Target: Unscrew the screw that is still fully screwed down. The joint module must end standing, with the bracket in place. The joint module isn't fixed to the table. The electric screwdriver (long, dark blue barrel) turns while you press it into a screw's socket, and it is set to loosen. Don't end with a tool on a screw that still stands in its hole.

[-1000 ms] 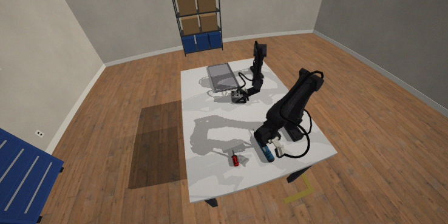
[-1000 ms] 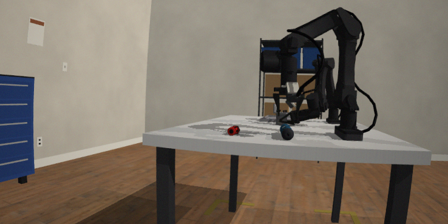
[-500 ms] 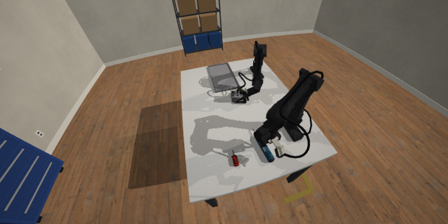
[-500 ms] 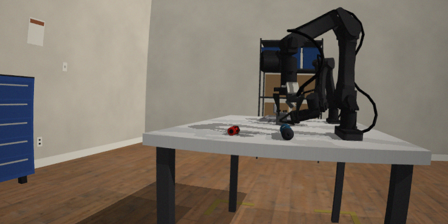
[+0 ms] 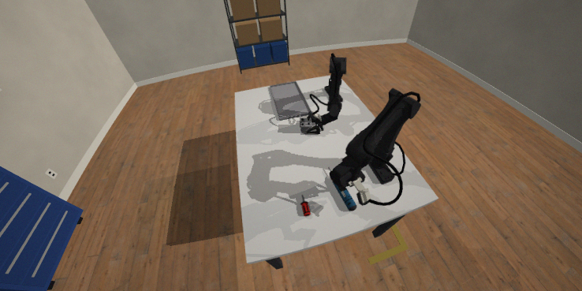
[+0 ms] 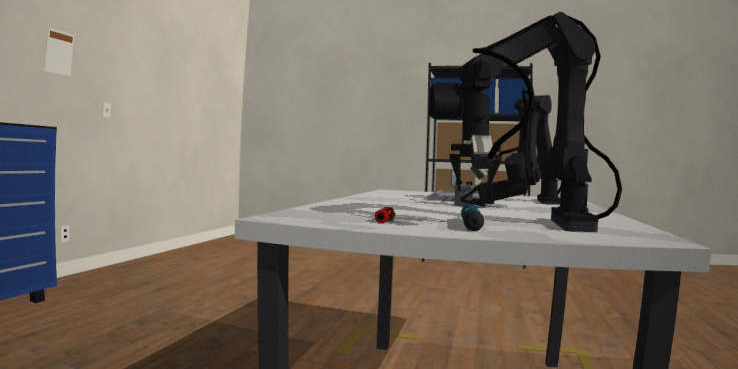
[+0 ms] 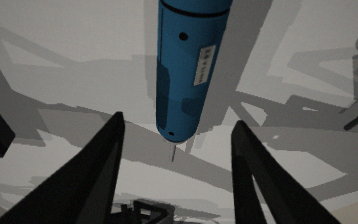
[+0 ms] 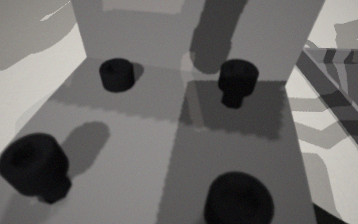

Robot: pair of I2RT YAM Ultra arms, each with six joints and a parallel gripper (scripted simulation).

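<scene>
Now: the joint module 1 cm above my right hand. Also, from my right hand: bit: 32 cm to the left, 5 cm behind; flat grey tray: 34 cm to the right, 4 cm ahead, 2 cm below; grey bracket: 5 cm above.
</scene>
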